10 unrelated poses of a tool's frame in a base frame.
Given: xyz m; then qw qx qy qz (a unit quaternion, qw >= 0).
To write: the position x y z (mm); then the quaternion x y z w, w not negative. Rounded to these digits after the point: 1 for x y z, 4 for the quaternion.
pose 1, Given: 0.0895 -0.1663 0.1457 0.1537 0.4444 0.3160 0.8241
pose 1, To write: 89.5 -166.3 145.7 0.4444 0.3160 0.8241 0.1537
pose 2, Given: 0.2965 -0.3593 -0.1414 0.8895 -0.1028 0.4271 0.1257
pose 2, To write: 296.5 -359.3 -141.4 -0.1028 0.4271 0.1257 0.8895
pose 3, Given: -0.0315 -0.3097 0.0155 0.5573 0.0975 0.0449 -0.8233
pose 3, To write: -31.5 -309.7 15.5 0.0975 0.0449 -0.8233 0.5573
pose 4, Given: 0.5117 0.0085 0.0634 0.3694 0.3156 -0.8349 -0.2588
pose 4, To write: 511.7 8.5 63.4 0.3156 -0.8349 -0.2588 0.3694
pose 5, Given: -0.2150 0.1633 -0.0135 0.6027 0.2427 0.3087 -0.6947
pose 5, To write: -215.0 163.3 -13.5 0.2427 0.3087 -0.6947 0.6027
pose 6, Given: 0.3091 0.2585 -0.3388 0.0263 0.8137 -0.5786 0.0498
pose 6, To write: 309.1 258.5 -338.8 0.8137 -0.5786 0.0498 0.0263
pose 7, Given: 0.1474 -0.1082 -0.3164 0.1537 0.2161 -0.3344 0.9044
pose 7, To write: 147.4 -108.2 -316.4 0.2161 -0.3344 0.9044 0.1537
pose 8, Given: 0.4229 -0.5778 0.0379 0.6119 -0.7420 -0.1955 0.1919
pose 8, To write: 422.9 -577.8 37.9 -0.7420 -0.1955 0.1919 0.6119
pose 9, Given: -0.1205 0.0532 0.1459 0.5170 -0.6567 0.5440 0.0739
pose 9, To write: -120.5 53.2 145.9 -0.6567 0.5440 0.0739 0.5170
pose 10, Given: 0.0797 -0.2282 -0.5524 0.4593 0.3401 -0.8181 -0.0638
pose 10, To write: 79.7 -228.2 -552.4 0.3401 -0.8181 -0.0638 0.4593
